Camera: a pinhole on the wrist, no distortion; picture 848 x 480 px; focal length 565.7 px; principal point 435.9 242.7 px. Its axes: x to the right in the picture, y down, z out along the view. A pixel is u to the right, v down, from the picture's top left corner.
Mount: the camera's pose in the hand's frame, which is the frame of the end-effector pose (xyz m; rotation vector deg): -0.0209 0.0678 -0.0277 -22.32 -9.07 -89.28
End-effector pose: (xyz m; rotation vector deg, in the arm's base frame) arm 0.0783 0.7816 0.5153 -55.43 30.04 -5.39
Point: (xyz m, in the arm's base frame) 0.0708 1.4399 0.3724
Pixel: 184.3 28.1
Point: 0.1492 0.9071 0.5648
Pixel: 822.2 247.6
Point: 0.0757 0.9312 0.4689
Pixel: 383.3 119.6
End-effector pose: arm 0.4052 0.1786 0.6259 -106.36 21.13 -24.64
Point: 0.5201 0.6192 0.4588
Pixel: 720.1 27.1
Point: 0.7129 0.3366 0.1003
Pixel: 250.9 324.9
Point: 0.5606 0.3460 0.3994
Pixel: 475.1 259.9
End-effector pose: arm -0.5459 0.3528 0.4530 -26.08 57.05 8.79
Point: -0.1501 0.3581 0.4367
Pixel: outside the picture
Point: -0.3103 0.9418 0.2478
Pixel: 135.5 455.6
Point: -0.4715 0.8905 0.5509
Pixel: 166.9 83.8
